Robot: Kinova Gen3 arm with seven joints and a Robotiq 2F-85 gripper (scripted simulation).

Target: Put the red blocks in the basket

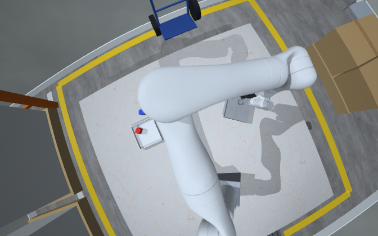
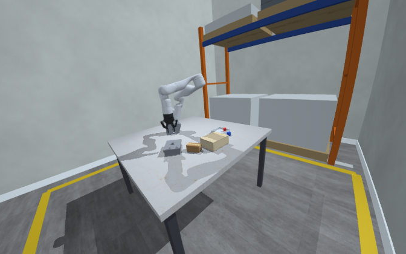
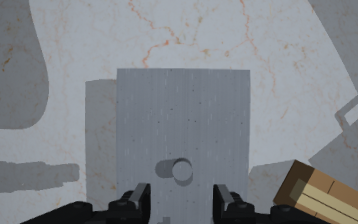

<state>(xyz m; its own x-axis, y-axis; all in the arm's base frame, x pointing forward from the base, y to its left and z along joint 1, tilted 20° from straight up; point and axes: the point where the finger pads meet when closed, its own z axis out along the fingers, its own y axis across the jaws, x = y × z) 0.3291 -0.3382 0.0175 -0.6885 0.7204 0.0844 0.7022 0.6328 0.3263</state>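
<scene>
Right now the lid is 12 cm below my hand. From my hand the other things lie so: light wooden cabinet: 24 cm ahead, 25 cm to the left, 13 cm below; then cardboard box: 16 cm ahead, 8 cm to the left, 14 cm below; then drawer: 23 cm ahead, 25 cm to the left, 14 cm below.
</scene>
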